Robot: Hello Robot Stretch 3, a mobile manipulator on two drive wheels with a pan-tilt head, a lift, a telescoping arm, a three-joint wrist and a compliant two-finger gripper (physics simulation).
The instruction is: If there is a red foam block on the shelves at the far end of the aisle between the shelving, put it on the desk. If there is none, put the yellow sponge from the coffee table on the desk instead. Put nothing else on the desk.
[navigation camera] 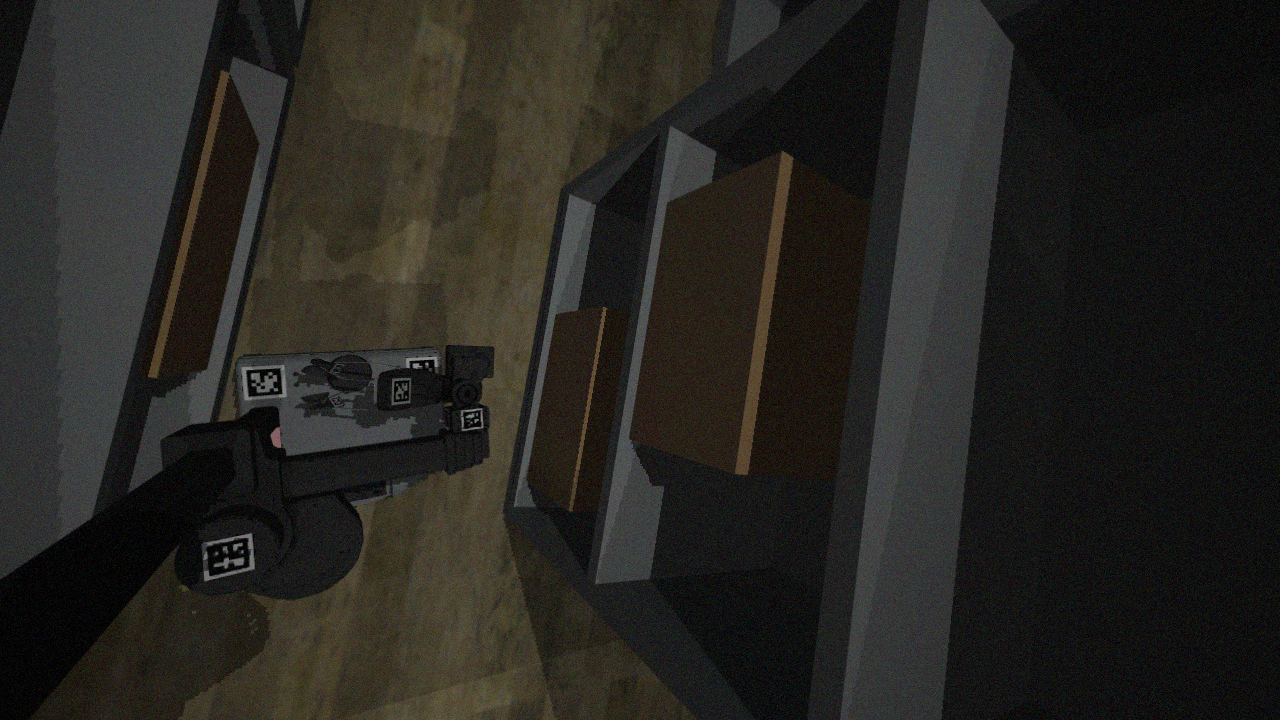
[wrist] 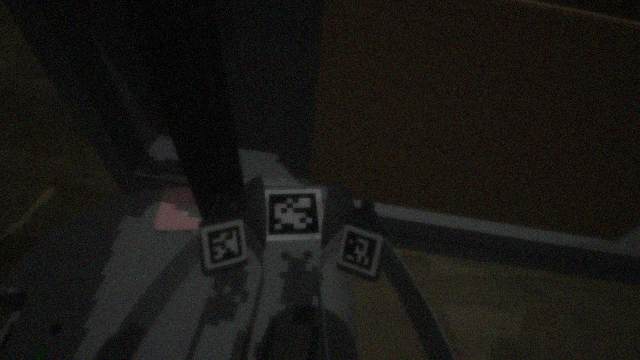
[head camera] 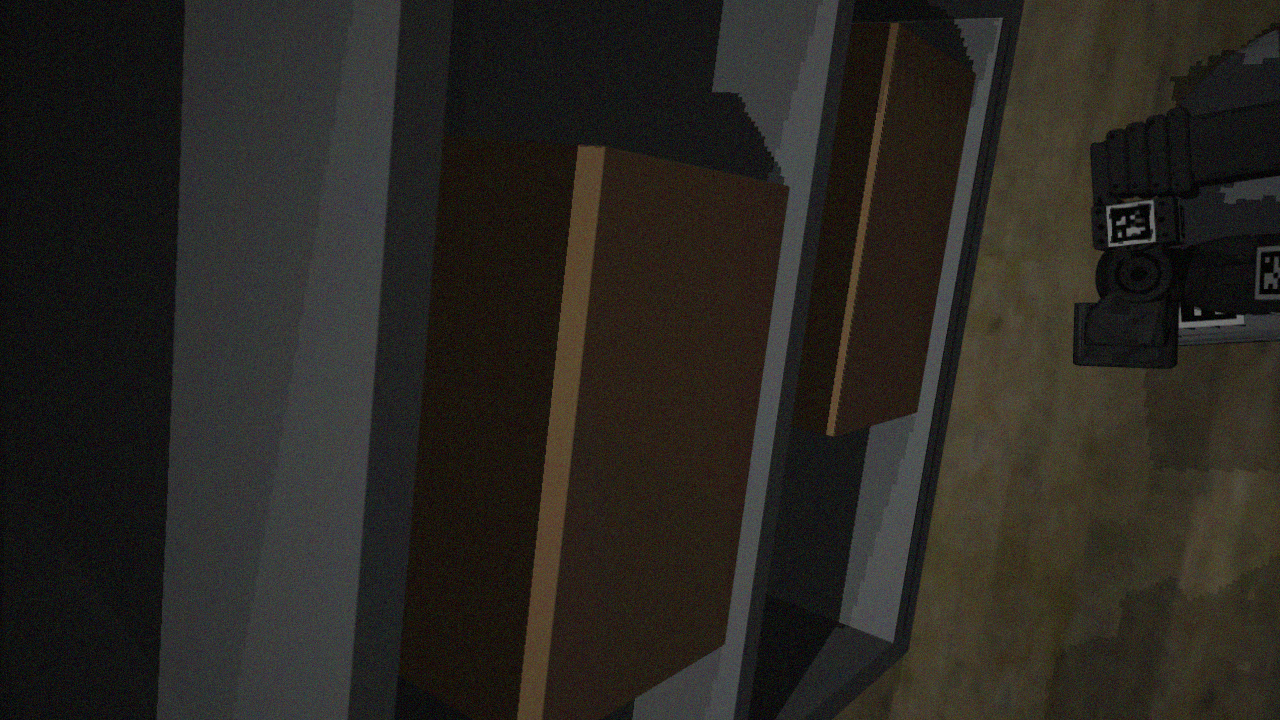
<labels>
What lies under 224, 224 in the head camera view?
A dark grey shelving unit.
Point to my gripper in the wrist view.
296, 203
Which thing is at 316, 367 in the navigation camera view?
My gripper.
</labels>
